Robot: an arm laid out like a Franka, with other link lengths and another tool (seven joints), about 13 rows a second.
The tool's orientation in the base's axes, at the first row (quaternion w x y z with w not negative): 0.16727, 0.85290, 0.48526, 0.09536
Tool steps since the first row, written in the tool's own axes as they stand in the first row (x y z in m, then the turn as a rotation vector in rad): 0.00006, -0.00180, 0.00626, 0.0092, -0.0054, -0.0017; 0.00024, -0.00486, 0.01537, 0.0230, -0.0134, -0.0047; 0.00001, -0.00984, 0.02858, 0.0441, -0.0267, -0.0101; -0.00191, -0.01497, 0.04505, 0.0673, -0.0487, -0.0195; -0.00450, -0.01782, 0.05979, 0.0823, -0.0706, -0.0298
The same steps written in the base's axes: 0.00063, -0.00030, -0.00648, -0.0002, 0.0108, -0.0005; 0.00125, -0.00046, -0.01607, -0.0004, 0.0270, -0.0007; 0.00146, -0.00085, -0.03018, -0.0020, 0.0525, -0.0007; 0.00175, -0.00324, -0.04737, -0.0107, 0.0847, -0.0003; 0.00295, -0.00696, -0.06209, -0.0238, 0.1099, 0.0009
